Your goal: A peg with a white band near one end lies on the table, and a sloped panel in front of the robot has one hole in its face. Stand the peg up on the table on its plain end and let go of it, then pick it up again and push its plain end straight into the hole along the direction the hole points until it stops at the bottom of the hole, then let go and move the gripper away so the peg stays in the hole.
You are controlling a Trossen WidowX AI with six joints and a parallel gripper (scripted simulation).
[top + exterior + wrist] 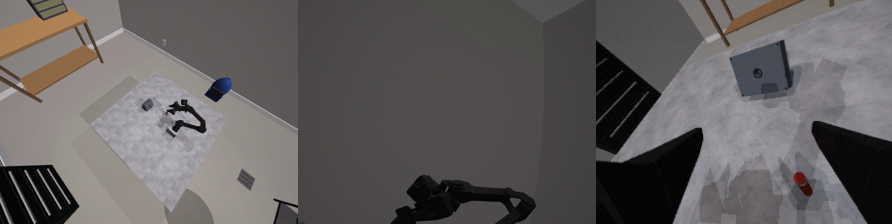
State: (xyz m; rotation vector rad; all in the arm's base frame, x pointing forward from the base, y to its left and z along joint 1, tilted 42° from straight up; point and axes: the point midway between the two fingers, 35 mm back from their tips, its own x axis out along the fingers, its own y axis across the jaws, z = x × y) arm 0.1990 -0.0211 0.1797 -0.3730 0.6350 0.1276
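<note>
My gripper tip is 120 mm above the red peg, 20 mm to the left of it and 10 mm past it. Also, from my gripper tip: sloped panel: 250 mm ahead, 110 mm below, 80 mm to the left.
</note>
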